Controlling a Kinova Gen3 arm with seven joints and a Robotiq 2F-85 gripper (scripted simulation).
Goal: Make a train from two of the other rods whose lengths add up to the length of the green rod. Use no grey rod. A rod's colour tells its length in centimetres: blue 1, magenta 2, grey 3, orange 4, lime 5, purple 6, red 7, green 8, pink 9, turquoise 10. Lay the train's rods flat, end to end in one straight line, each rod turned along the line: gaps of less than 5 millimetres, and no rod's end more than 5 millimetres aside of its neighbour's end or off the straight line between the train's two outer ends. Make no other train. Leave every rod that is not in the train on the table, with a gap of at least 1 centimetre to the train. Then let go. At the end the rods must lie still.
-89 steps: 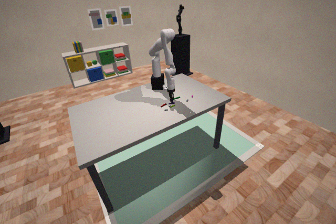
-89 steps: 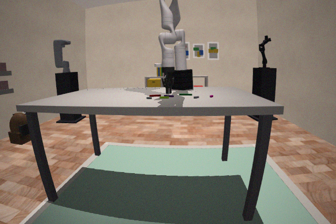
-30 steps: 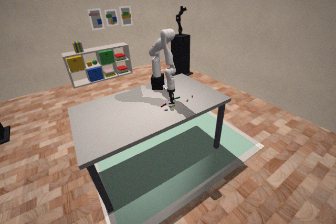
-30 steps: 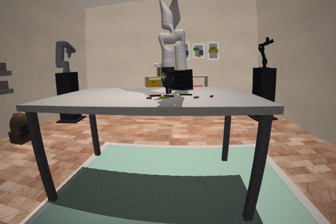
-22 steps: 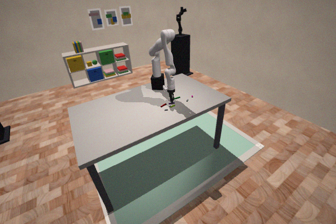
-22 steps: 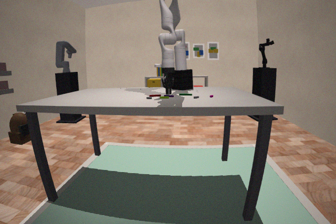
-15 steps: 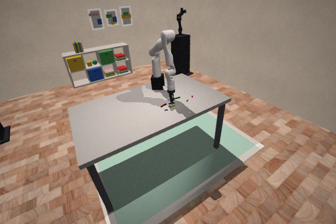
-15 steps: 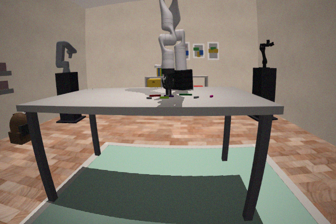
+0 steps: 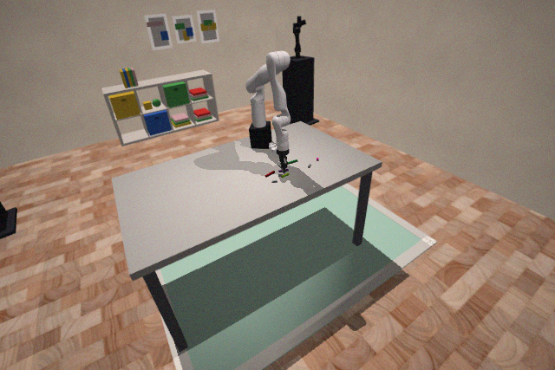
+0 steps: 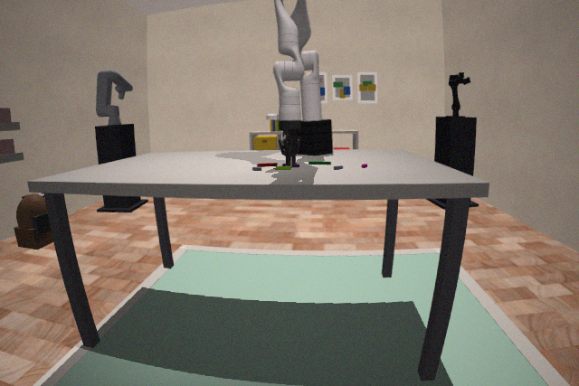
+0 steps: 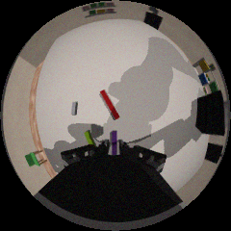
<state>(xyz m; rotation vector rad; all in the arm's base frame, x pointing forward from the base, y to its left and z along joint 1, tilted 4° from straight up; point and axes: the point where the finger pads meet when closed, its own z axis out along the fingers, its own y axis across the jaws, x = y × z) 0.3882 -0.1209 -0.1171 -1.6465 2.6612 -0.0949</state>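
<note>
The purple rod lies 1 cm below my hand. Round my hand: green rod (4 cm behind, 11 cm to the left, 1 cm below); then lime rod (5 cm ahead, 3 cm to the right, 1 cm below); then red rod (3 cm behind, 8 cm to the right, 1 cm below).
</note>
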